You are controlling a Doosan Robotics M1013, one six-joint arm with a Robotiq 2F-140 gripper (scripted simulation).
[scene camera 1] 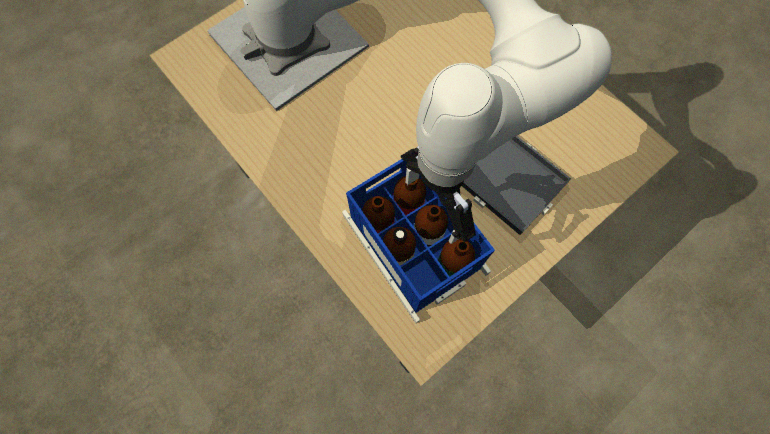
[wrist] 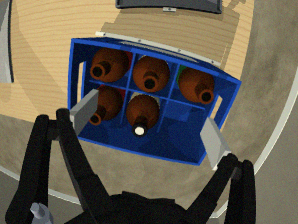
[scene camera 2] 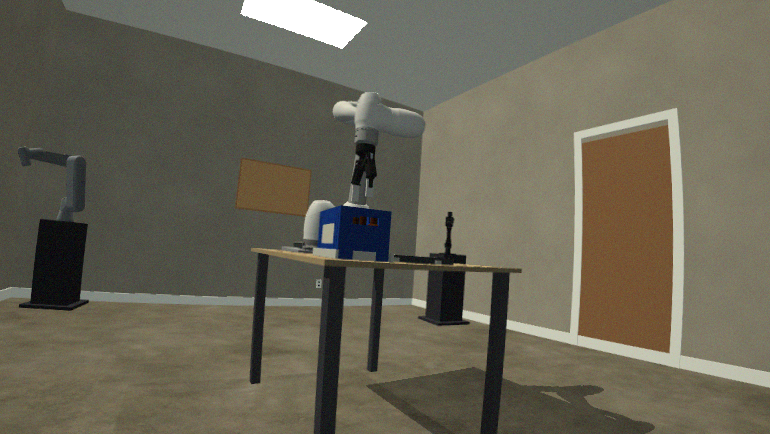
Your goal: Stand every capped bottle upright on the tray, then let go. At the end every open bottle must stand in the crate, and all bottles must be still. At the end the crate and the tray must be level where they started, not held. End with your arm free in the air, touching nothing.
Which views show the blue six-cell crate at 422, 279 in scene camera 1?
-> Scene camera 1, the wrist view and scene camera 2: all of them.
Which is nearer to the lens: the capped bottle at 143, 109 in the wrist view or the blue six-cell crate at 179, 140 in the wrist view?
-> The capped bottle.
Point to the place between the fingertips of my gripper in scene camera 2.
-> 361, 199
